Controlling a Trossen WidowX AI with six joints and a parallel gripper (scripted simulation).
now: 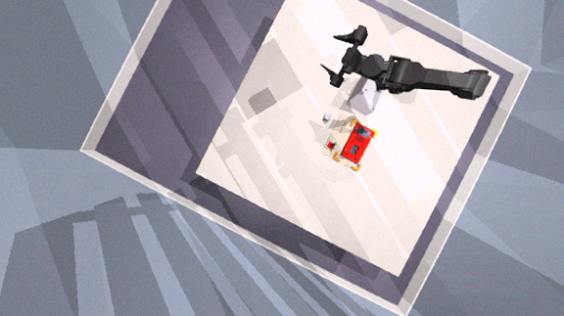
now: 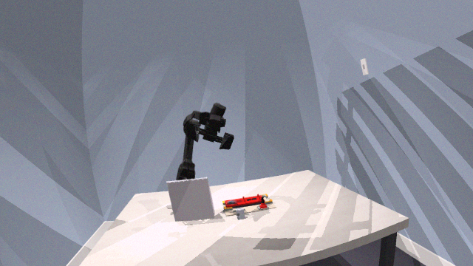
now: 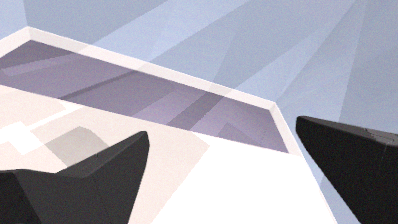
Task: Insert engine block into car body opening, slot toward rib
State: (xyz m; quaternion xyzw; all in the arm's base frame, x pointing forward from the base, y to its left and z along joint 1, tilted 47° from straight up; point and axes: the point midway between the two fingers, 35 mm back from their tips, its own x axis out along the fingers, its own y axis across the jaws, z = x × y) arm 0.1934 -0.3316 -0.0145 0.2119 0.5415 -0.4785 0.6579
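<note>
Right now my gripper tip is 70 mm short of the engine block, 160 mm to the right of it and 350 mm above it.
</note>
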